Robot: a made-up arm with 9 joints. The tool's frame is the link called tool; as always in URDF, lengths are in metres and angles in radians.
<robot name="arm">
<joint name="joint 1" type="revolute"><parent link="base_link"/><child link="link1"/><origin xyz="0 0 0.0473"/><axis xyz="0 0 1"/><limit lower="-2.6" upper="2.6"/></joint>
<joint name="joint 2" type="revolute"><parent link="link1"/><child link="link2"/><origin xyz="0.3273 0.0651 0.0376" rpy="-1.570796 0 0"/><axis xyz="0 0 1"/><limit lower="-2.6" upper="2.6"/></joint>
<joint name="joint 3" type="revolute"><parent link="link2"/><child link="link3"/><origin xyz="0.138 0.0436 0.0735" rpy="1.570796 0 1.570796"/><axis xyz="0 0 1"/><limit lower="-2.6" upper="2.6"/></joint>
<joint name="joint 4" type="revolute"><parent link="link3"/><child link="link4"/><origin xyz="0.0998 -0.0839 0.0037" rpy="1.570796 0 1.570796"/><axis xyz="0 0 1"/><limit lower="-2.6" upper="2.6"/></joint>
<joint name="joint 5" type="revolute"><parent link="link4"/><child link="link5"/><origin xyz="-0.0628 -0.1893 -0.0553" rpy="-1.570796 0 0"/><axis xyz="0 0 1"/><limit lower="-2.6" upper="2.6"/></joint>
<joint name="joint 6" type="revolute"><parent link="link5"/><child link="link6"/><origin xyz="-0.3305 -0.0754 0.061" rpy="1.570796 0 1.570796"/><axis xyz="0 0 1"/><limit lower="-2.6" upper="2.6"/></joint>
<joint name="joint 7" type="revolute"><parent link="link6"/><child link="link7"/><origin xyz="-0.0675 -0.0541 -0.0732" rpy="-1.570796 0 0"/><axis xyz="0 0 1"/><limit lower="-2.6" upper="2.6"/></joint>
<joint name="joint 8" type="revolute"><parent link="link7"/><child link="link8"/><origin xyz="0.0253 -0.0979 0.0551"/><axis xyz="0 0 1"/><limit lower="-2.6" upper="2.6"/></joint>
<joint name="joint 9" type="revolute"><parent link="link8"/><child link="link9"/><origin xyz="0.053 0.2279 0.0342" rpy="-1.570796 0 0"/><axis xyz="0 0 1"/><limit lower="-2.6" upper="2.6"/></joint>
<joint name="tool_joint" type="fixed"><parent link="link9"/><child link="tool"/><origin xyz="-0.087 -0.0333 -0.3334" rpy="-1.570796 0 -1.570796"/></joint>
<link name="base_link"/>
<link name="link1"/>
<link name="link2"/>
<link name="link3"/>
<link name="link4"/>
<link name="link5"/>
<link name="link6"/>
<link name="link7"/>
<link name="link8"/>
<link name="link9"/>
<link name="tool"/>
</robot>
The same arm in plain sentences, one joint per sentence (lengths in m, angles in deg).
The arm has nine revolute joints in a row. What follows holds with every joint at zero, and every direction is one of the base frame's. Joint 1 is mounted 0.0473 m along +z from the base frame's origin and turns about +z, from -148.97 to 148.97 deg. Joint 2 is mounted 0.3273 m along +x and 0.0651 m along +y and 0.0376 m along +z from joint 1 and turns about +y, from -148.97 to 148.97 deg. Joint 3 is mounted 0.138 m along +x and 0.0735 m along +y and 0.0436 m along -z from joint 2 and turns about +x, from -148.97 to 148.97 deg. Joint 4 is mounted 0.0037 m along +x and 0.0839 m along -y and 0.0998 m along -z from joint 3 and turns about -z, from -148.97 to 148.97 deg. Joint 5 is mounted 0.1893 m along -x and 0.0628 m along -y and 0.0553 m along +z from joint 4 and turns about +x, from -148.97 to 148.97 deg. Joint 6 is mounted 0.061 m along +x and 0.3305 m along -y and 0.0754 m along -z from joint 5 and turns about +y, from -148.97 to 148.97 deg. Joint 7 is mounted 0.0541 m along -x and 0.0732 m along -y and 0.0675 m along -z from joint 6 and turns about +x, from -148.97 to 148.97 deg. Joint 8 is mounted 0.0551 m along +x and 0.0979 m along +y and 0.0253 m along +z from joint 7 and turns about +x, from -148.97 to 148.97 deg. Joint 9 is mounted 0.0342 m along +x and 0.2279 m along -y and 0.053 m along +z from joint 8 and turns about -y, from -148.97 to 148.97 deg. The tool frame, which is the frame that the pose is given for, is mounted 0.0333 m along +x and 0.3334 m along +y and 0.087 m along -z from joint 9; its axes are the base frame's turned by roll 0, pitch 0 and yaw 0 deg (as in URDF: about the fixed x, then y, then z).
